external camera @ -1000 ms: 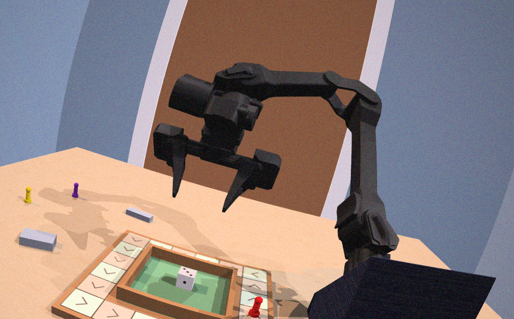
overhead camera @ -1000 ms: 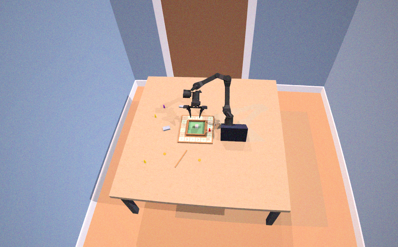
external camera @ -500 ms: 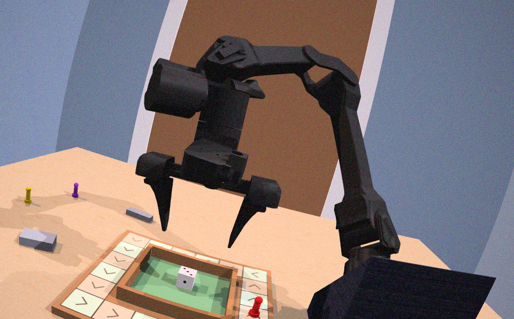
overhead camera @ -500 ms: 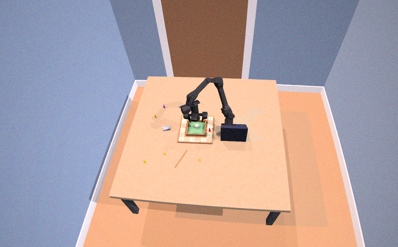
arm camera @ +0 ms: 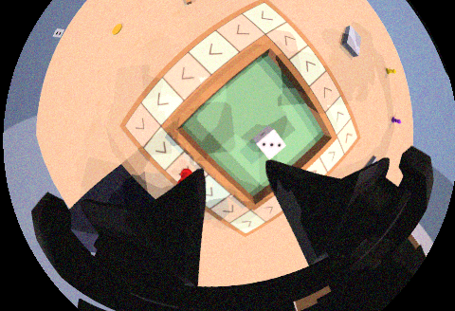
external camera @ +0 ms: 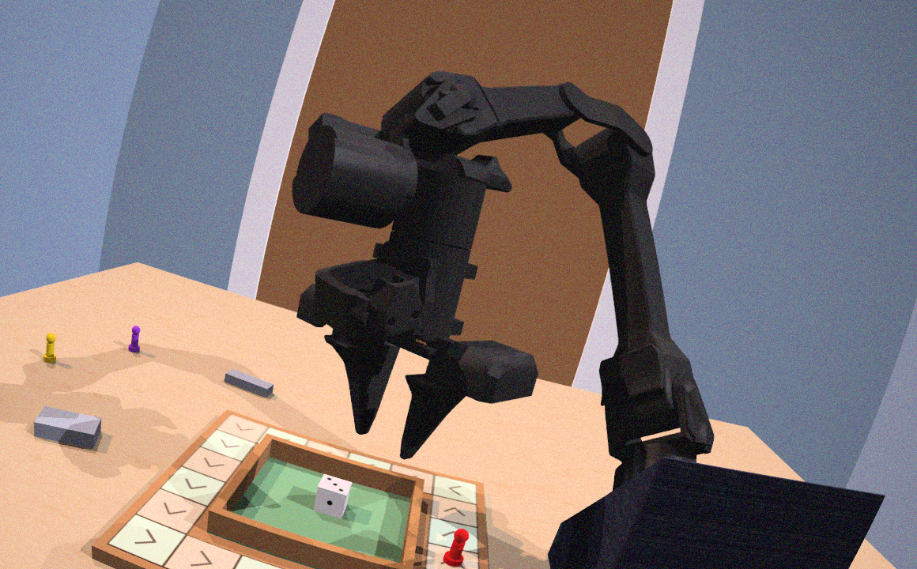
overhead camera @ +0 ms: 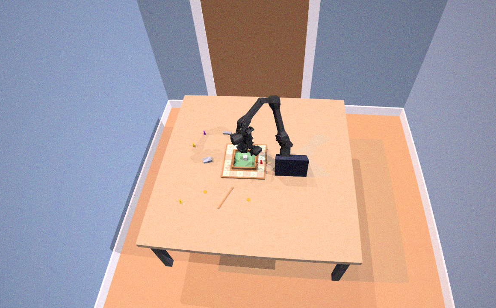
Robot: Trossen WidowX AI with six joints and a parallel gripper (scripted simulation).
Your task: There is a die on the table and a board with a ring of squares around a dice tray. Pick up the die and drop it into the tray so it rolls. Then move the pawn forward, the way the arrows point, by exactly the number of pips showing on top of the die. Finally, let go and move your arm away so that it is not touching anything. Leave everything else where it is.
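Right now my gripper tip is 80 mm past the red pawn and 70 mm above it. From my gripper tip the other things lie so: white die (80 mm below, 30 mm to the right, 30 mm ahead); then dice tray (100 mm below, 40 mm ahead, 20 mm to the right); then wooden stick (280 mm to the left, 110 mm ahead, 100 mm below).
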